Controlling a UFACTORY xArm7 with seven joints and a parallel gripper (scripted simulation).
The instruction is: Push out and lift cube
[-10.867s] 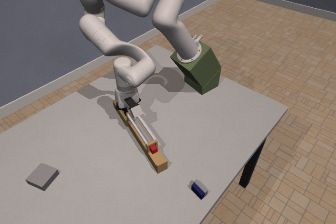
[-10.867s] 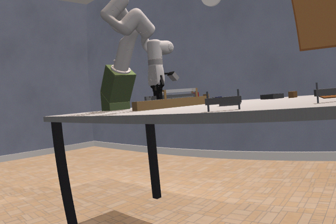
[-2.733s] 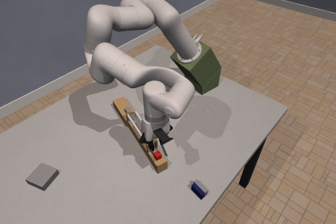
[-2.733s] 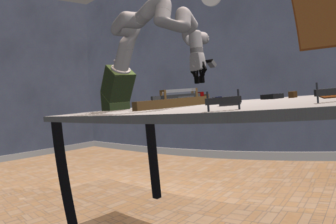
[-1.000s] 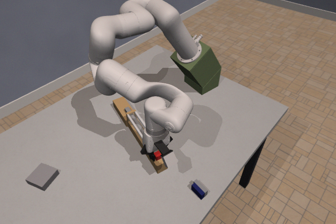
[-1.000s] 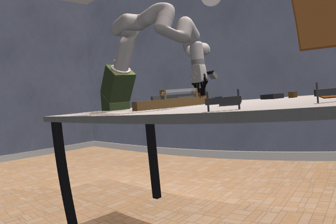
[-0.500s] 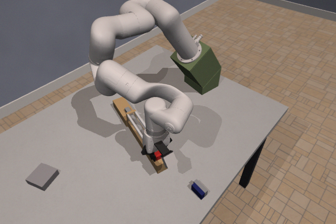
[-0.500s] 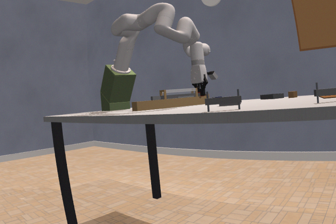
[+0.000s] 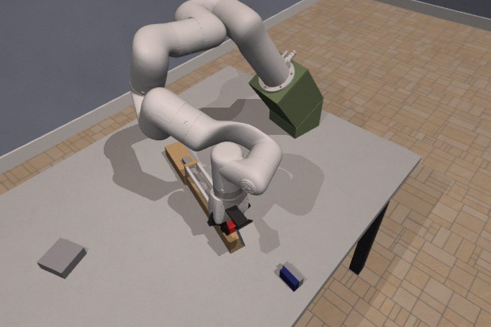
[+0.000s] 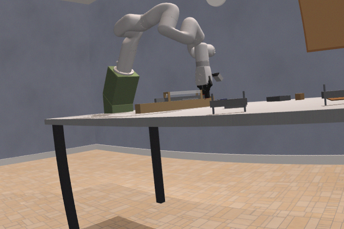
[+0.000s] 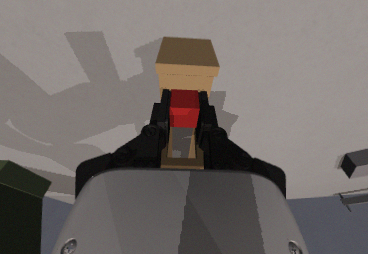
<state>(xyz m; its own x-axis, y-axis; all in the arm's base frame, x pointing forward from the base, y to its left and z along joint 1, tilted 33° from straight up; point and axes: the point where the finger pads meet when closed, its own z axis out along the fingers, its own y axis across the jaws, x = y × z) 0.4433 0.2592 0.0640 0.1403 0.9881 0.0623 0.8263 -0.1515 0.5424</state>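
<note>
The wooden channel is 20 mm behind my hand, 140 mm to the right of it and 10 mm below it. Round my hand: brown cube (500 mm ahead, 180 mm to the left, 50 mm below); then flat grey block (380 mm ahead, 240 mm to the right, 50 mm below); then blue block (40 mm behind, 200 mm to the left, 50 mm below).
</note>
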